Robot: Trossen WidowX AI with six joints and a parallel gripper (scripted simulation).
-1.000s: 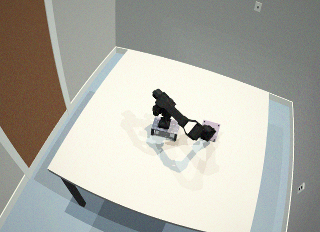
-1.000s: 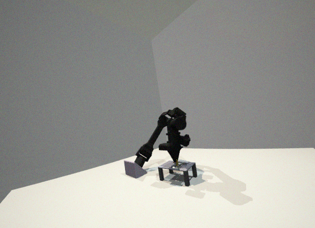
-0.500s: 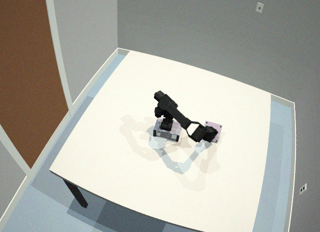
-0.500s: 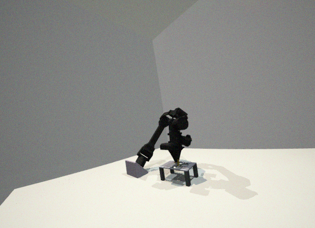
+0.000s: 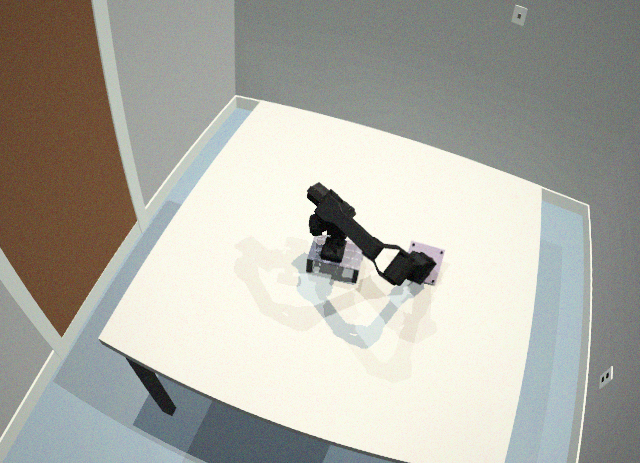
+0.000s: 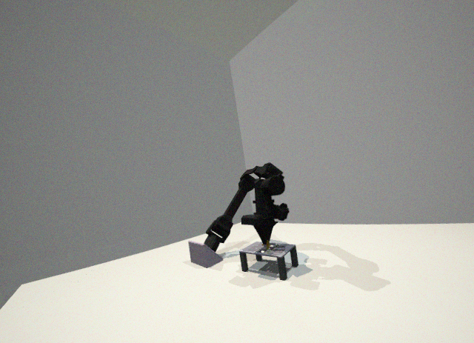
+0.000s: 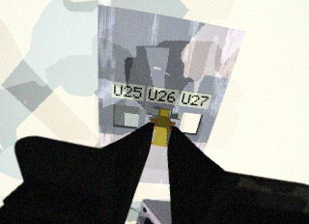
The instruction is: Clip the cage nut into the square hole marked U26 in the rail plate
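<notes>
Right now the yellow cage nut is 1 cm below my gripper tip.
</notes>
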